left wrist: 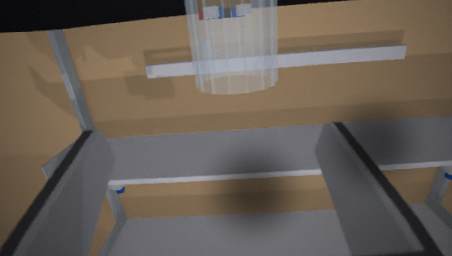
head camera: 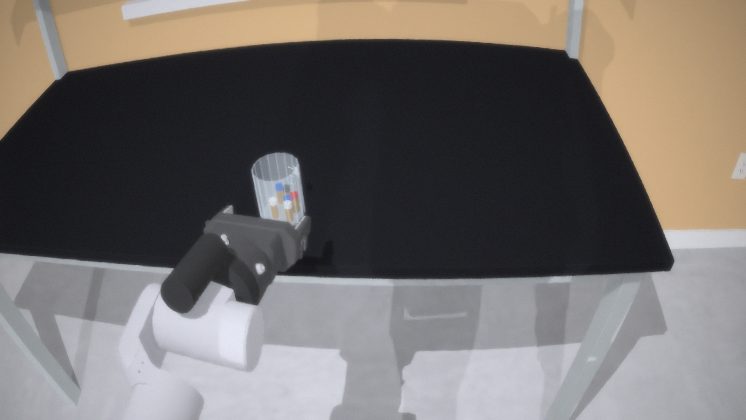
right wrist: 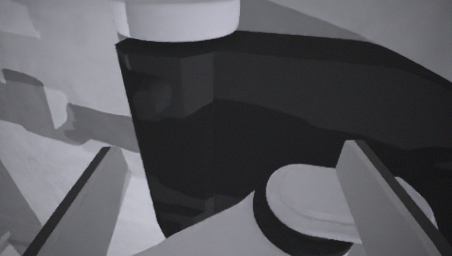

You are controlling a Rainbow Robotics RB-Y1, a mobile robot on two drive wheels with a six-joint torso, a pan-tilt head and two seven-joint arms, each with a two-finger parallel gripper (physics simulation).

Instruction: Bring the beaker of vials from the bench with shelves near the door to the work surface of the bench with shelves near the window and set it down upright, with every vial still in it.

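A clear beaker [head camera: 265, 190] [left wrist: 235, 55] stands upright on the black work surface [head camera: 443, 156], left of centre and toward the front edge in the head view. Several vials [head camera: 288, 207] [left wrist: 220, 12] with white, blue, red and dark caps are inside it. My left gripper [head camera: 267, 215] [left wrist: 216, 140] is open and empty, on the front side of the beaker. In the left wrist view the picture is inverted and the beaker appears beyond the fingertips, apart from them. The gripper's body hides the beaker's base in the head view. My right gripper [right wrist: 231, 158] is open and empty.
Bench posts [head camera: 51, 41] [head camera: 574, 31] rise at the back corners against the orange wall. A white bar [head camera: 182, 6] [left wrist: 340, 57] and grey shelf [left wrist: 225, 152] are behind the work surface. My dark base [right wrist: 250, 135] fills much of the right wrist view.
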